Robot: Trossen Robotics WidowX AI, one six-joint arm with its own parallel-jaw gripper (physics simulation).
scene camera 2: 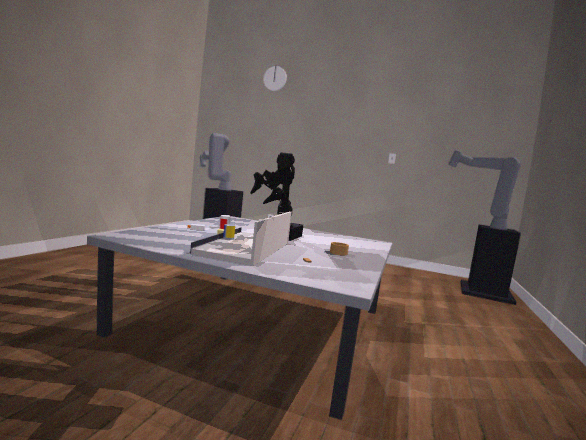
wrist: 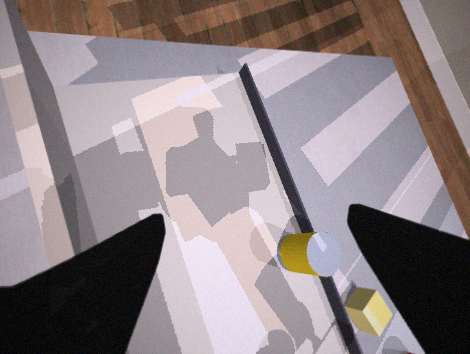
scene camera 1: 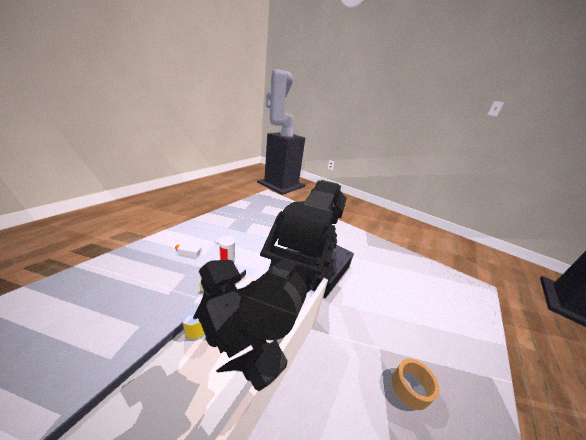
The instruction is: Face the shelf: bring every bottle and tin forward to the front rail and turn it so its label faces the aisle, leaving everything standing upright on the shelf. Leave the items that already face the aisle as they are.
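Frame: origin at the arm's base, x back, y right, z up, level; metres.
Seen in the pictures: gripper, fingertip midpoint: (scene camera 2: pixel 256 198) (wrist: pixel 255 217) (scene camera 1: pixel 206 343).
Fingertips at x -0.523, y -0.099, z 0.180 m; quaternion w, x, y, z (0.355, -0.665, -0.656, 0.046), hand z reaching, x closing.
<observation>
A point is followed by its place in that frame.
The shelf is a low pale tray with a dark front rail (scene camera 1: pixel 115 383) @(x -0.652, y 0.072, z -0.031 m) (scene camera 2: pixel 212 241) @(x -0.610, y 0.068, z -0.044 m) (wrist: pixel 272 135) @(x -0.652, y 0.072, z -0.025 m) and a tall white back panel (scene camera 1: pixel 306 322) @(x -0.293, y -0.151, z 0.051 m) (scene camera 2: pixel 272 237) @(x -0.500, y -0.189, z 0.009 m). A yellow tin (scene camera 1: pixel 193 329) @(x -0.482, y 0.052, z 0.002 m) (scene camera 2: pixel 229 232) @(x -0.490, y 0.058, z -0.011 m) (wrist: pixel 296 253) @(x -0.473, y 0.048, z 0.001 m) with a pale top stands upright inside the rail, close to it. I cannot tell which way its label faces. A red and white cylinder (scene camera 1: pixel 227 251) @(x -0.240, y 0.251, z -0.004 m) (scene camera 2: pixel 224 223) @(x -0.249, y 0.262, z -0.018 m) stands upright beyond the rail, on the aisle side. My gripper (scene camera 1: pixel 207 344) @(x -0.523, y -0.099, z 0.180 m) (scene camera 2: pixel 258 198) @(x -0.523, y -0.099, z 0.180 m) (wrist: pixel 255 217) @(x -0.523, y -0.099, z 0.180 m) is open and empty above the shelf. The arm hides part of the shelf in scene camera 1.
A pale yellow block (scene camera 2: pixel 220 231) @(x -0.370, y 0.199, z -0.042 m) (wrist: pixel 369 311) @(x -0.353, y 0.186, z -0.036 m) lies on the aisle side of the rail. A white box (scene camera 1: pixel 189 250) @(x -0.316, y 0.392, z -0.047 m) (scene camera 2: pixel 197 228) @(x -0.324, y 0.397, z -0.064 m) with an orange end lies farther out. An orange ring (scene camera 1: pixel 403 389) @(x -0.212, y -0.403, z -0.036 m) (scene camera 2: pixel 339 250) @(x -0.214, y -0.437, z -0.049 m) and a small orange piece (scene camera 2: pixel 307 260) @(x -0.487, y -0.371, z -0.066 m) lie behind the back panel.
</observation>
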